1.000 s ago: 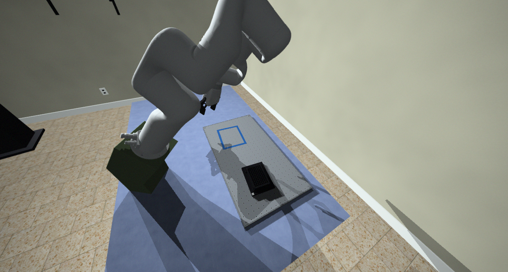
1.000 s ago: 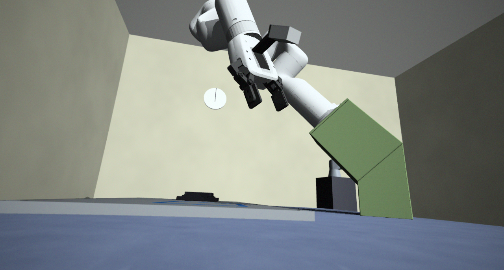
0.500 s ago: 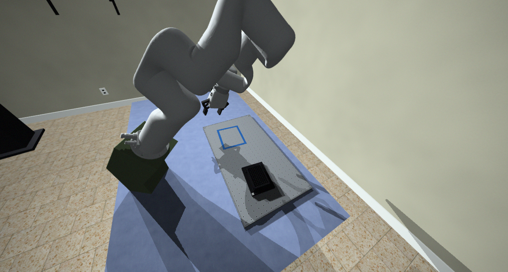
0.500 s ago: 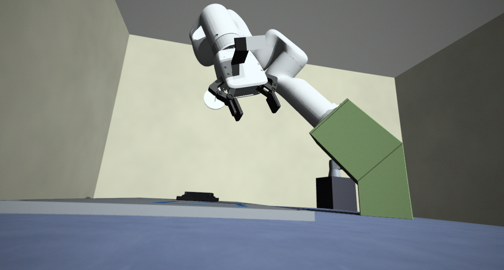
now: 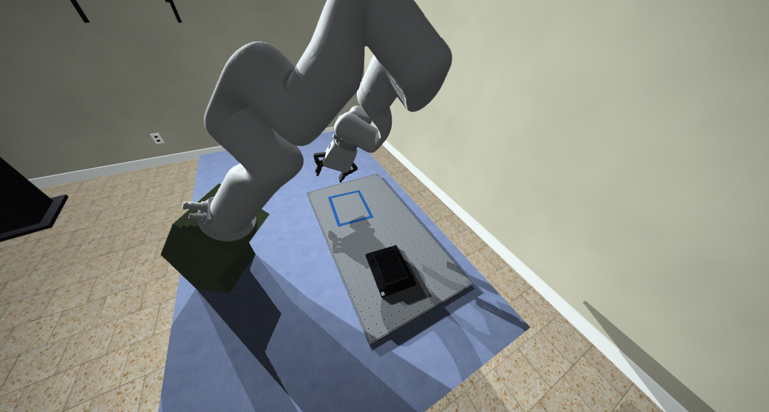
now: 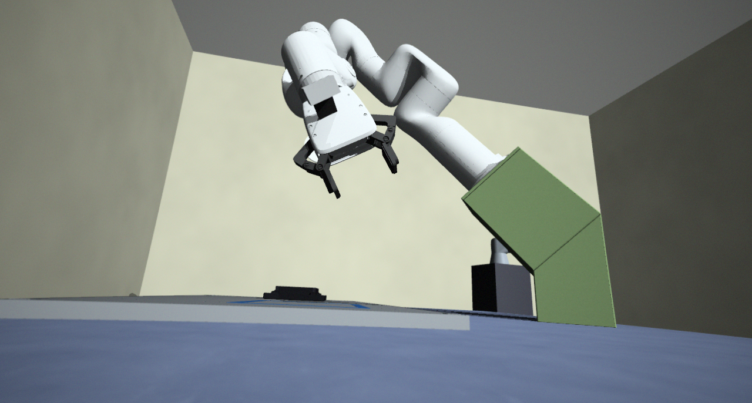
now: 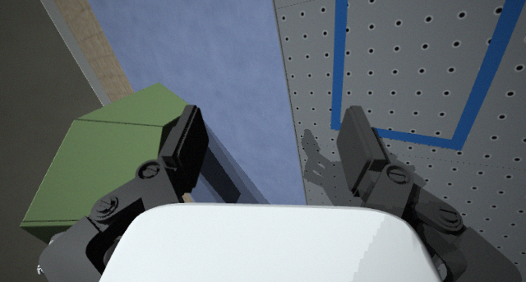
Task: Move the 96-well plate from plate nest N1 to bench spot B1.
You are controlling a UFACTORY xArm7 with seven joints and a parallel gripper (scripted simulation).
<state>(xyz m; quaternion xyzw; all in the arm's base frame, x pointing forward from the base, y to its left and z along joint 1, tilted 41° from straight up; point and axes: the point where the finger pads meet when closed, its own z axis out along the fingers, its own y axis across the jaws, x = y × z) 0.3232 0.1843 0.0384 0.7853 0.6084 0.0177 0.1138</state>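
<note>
Now: the black 96-well plate 30 mm ahead of my hand, 370 mm to the right of it and 160 mm below it. Round my hand: black plate nest N1: 30 mm ahead, 370 mm to the right, 170 mm below.
</note>
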